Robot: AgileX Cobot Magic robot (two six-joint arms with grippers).
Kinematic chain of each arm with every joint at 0, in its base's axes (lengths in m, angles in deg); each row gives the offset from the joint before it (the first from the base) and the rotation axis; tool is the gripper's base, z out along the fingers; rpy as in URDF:
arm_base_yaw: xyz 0 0 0.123 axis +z
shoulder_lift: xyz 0 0 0 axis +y
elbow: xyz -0.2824 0 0.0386 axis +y
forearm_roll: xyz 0.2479 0 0.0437 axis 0.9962 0 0.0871
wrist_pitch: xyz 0 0 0 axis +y
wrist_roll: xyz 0.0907 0 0.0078 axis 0.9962 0 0.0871
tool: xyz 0 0 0 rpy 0 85 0
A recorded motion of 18 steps. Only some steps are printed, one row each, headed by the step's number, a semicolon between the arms.
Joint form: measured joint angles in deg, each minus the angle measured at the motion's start. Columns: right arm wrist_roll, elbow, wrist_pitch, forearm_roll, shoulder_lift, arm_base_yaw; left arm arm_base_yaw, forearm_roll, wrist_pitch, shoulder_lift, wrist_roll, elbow.
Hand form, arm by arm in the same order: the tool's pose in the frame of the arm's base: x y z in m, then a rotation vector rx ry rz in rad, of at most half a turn. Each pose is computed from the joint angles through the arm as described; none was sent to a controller.
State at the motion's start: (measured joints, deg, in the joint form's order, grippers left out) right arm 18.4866 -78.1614 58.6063 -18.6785 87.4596 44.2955; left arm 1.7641 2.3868 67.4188 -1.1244 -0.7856 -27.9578
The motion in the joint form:
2: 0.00 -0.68 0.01 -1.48 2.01 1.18; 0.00 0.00 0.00 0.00 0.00 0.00
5: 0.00 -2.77 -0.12 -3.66 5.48 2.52; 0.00 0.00 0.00 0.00 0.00 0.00
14: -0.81 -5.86 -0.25 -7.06 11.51 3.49; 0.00 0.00 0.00 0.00 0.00 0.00
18: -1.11 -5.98 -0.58 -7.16 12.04 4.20; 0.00 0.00 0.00 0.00 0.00 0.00
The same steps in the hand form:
2: 0.2488 0.2148 0.3257 -0.7476 2.4751 -0.0660; -0.0119 0.0031 0.2647 -0.0530 2.1518 0.0606
5: 0.2562 0.2299 0.3171 -0.7976 2.4580 -0.1120; -0.0119 0.0031 0.2647 -0.0530 2.1518 0.0606
14: 0.2721 0.2498 0.2971 -0.8774 2.4402 -0.2050; -0.0119 0.0031 0.2647 -0.0530 2.1518 0.0606
18: 0.2705 0.2548 0.2946 -0.9032 2.4312 -0.2041; -0.0119 0.0031 0.2647 -0.0530 2.1518 0.0606

